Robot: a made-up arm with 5 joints.
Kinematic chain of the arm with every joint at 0, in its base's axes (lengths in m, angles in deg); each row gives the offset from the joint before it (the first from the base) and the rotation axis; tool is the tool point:
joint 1: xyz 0 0 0.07 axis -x
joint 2: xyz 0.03 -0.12 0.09 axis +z
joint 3: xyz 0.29 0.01 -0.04 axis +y
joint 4: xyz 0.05 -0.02 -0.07 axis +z
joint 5: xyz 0.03 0 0.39 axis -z
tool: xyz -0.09 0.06 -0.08
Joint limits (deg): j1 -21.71..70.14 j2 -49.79..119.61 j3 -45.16..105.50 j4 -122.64..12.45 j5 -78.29..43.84
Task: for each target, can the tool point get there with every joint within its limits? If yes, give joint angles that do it. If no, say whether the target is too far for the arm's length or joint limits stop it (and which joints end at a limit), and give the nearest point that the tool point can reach.
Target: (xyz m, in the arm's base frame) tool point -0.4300 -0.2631 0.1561
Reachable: no: joint limits stop it (at a limit: joint 1, joint 2, joint 3, joint 5) | nearest point -0.1243 -0.1283 0.2824 | short by 0.357 m
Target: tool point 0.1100 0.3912 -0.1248
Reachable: yes | joints 36.70 77.56 58.57 -109.27 -9.61
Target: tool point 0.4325 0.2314 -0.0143
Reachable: yes | joints 58.93 41.35 71.46 -22.66 -61.89
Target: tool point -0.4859 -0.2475 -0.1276
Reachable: no: joint limits stop it (at a limit: joint 1, joint 2, joint 3, joint 5) | nearest point -0.2795 -0.0221 -0.2246 | short by 0.321 m
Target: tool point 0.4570 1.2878 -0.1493
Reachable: no: too far | nearest point 0.1984 0.4327 -0.0037 | short by 0.905 m
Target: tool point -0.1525 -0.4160 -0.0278
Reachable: no: joint limits stop it (at a limit: joint 1, joint 2, joint 3, joint 5) | nearest point 0.0432 -0.3386 0.1784 | short by 0.295 m
